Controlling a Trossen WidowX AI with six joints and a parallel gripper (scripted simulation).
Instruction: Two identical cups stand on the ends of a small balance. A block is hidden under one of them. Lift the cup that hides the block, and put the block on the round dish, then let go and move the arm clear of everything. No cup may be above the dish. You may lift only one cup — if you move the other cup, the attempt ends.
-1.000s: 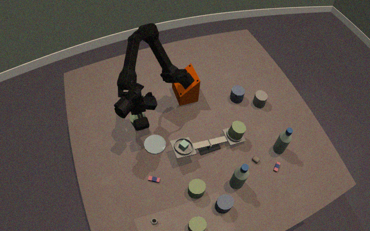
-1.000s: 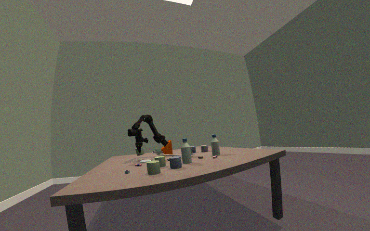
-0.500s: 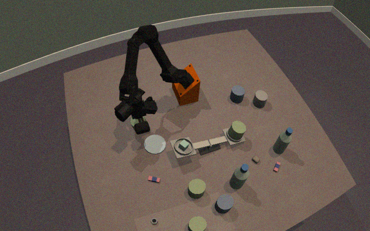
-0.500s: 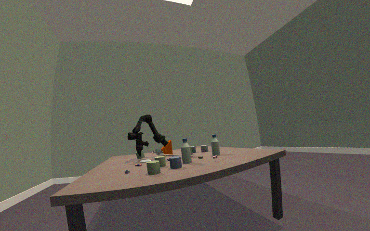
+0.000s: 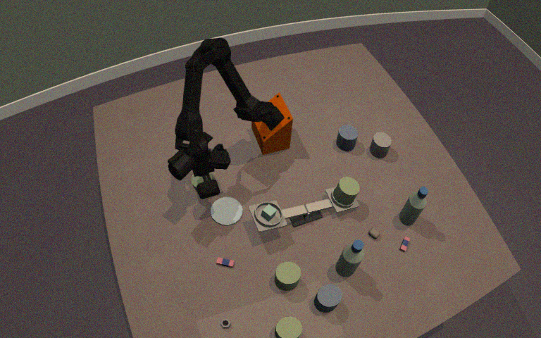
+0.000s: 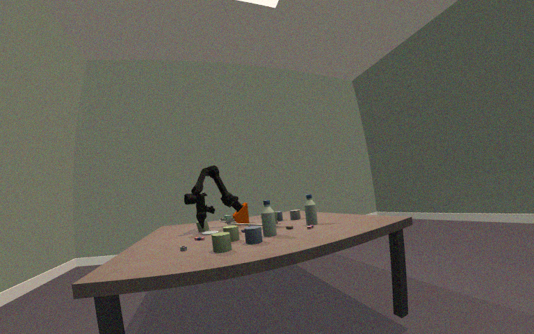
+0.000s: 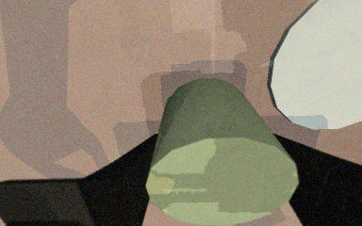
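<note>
My gripper tip is now 200 mm short of the green block, 130 mm to the right of it and 60 mm below it. From my gripper tip the other things lie so: balance (220 mm ahead, 250 mm to the left); then balance beam (220 mm ahead, 250 mm to the left, 10 mm above); then round dish (100 mm ahead, 30 mm to the left, 20 mm below).
</note>
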